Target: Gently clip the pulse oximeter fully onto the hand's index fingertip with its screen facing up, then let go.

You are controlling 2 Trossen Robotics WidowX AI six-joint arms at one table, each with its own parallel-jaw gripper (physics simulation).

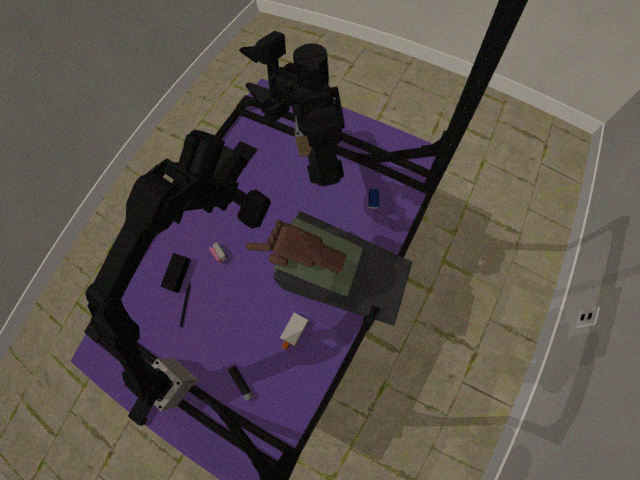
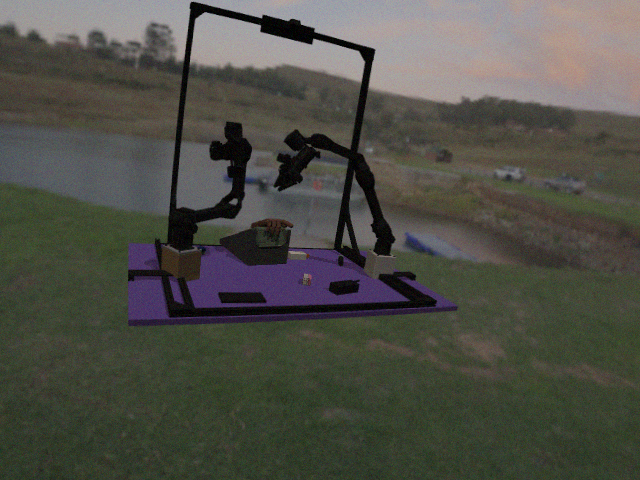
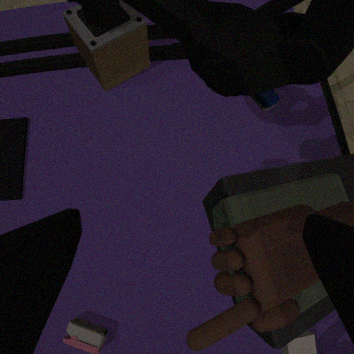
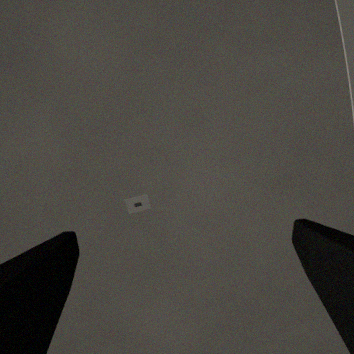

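Where they show: left gripper, fingertip midpoint: (image 1: 251,188) (image 2: 276,189) (image 3: 194,223); right gripper, fingertip midpoint: (image 1: 243,67) (image 2: 237,154) (image 4: 186,236); left arm's base, link origin: (image 1: 158,384) (image 2: 382,253); right arm's base, link origin: (image 2: 182,247) (image 3: 102,15).
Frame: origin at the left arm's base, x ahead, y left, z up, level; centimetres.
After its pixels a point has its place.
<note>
The small white-and-pink pulse oximeter (image 1: 218,252) @[y 13.3, x 38.1, z -7.4 cm] (image 2: 307,279) @[y 16.5, x 38.7, z -7.9 cm] (image 3: 86,336) @[y 13.4, x 38.3, z -7.4 cm] lies on the purple table, apart from the hand; its screen cannot be made out. The brown hand (image 1: 299,245) @[y -10.2, x 50.9, z 8.4 cm] (image 2: 272,223) @[y -2.6, x 51.0, z 8.7 cm] (image 3: 275,255) @[y -7.4, x 50.7, z 9.5 cm] rests on a raised padded stand (image 1: 385,279) @[y -31.3, x 59.1, z -5.6 cm]. Its index finger (image 1: 257,246) (image 3: 220,325) points out past the stand toward the oximeter's side, with nothing on it. My left gripper (image 1: 226,179) (image 2: 282,183) @[y 1.4, x 52.2, z 23.5 cm] (image 3: 194,223) @[y 1.4, x 52.2, z 23.5 cm] is open and empty, high above the table. My right gripper (image 1: 245,68) @[y 15.5, x 70.4, z 36.0 cm] (image 4: 186,236) @[y 15.5, x 70.4, z 36.0 cm] is open and empty, raised and facing away from the hand.
A black box (image 1: 175,272) @[y 20.4, x 25.2, z -7.2 cm] (image 2: 343,287) @[y 24.5, x 26.7, z -7.6 cm] and thin black rod (image 1: 185,304) @[y 12.4, x 19.5, z -9.7 cm] lie near the oximeter. A white box (image 1: 294,328) @[y -18.6, x 34.0, z -7.7 cm], dark cylinder (image 1: 240,382) @[y -15.5, x 13.1, z -8.0 cm] and blue item (image 1: 373,198) @[y -15.0, x 78.4, z -7.3 cm] (image 3: 268,99) @[y -15.2, x 76.9, z -7.3 cm] lie around the stand. A flat black slab (image 2: 241,297) @[y 32.0, x 66.0, z -9.7 cm] (image 3: 12,159) @[y 29.3, x 65.2, z -9.7 cm] lies near the table's edge.
</note>
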